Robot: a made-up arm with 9 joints. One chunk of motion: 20 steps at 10 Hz.
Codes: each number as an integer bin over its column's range. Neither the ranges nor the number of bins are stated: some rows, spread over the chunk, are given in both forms.
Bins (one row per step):
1: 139 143 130 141 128 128
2: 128 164 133 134 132 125
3: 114 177 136 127 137 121
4: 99 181 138 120 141 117
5: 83 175 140 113 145 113
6: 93 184 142 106 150 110
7: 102 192 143 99 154 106
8: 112 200 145 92 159 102
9: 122 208 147 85 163 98
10: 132 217 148 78 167 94
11: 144 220 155 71 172 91
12: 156 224 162 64 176 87
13: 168 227 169 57 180 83
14: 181 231 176 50 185 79
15: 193 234 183 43 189 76
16: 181 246 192 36 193 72
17: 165 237 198 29 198 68
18: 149 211 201 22 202 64
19: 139 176 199 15 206 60
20: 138 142 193 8 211 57
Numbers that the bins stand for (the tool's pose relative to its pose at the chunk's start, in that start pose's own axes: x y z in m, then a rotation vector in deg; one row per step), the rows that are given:
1: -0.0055 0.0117 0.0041 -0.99 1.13 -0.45
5: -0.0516 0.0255 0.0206 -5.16 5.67 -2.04
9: -0.0195 0.0397 0.0321 -9.33 10.47 -3.62
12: 0.0085 0.0466 0.0568 -12.46 13.93 -4.79
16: 0.0291 0.0561 0.1062 -16.64 18.47 -6.38
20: -0.0064 0.0113 0.1079 -20.81 23.27 -7.96
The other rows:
2: -0.0146 0.0207 0.0091 -2.03 2.20 -0.76
3: -0.0261 0.0264 0.0140 -3.07 3.53 -1.19
4: -0.0385 0.0281 0.0173 -4.12 4.60 -1.61
6: -0.0434 0.0294 0.0239 -6.20 7.00 -2.35
7: -0.0360 0.0328 0.0255 -7.25 8.07 -2.78
8: -0.0278 0.0363 0.0288 -8.29 9.40 -3.20
10: -0.0113 0.0436 0.0338 -10.38 11.53 -4.05
11: -0.0014 0.0449 0.0453 -11.42 12.87 -4.36
13: 0.0184 0.0479 0.0684 -13.51 15.00 -5.21
14: 0.0291 0.0496 0.0799 -14.55 16.33 -5.64
15: 0.0389 0.0509 0.0914 -15.59 17.40 -5.95
17: 0.0159 0.0522 0.1161 -17.68 19.80 -6.80
18: 0.0027 0.0410 0.1211 -18.72 20.87 -7.22
19: -0.0055 0.0259 0.1178 -19.76 21.93 -7.65

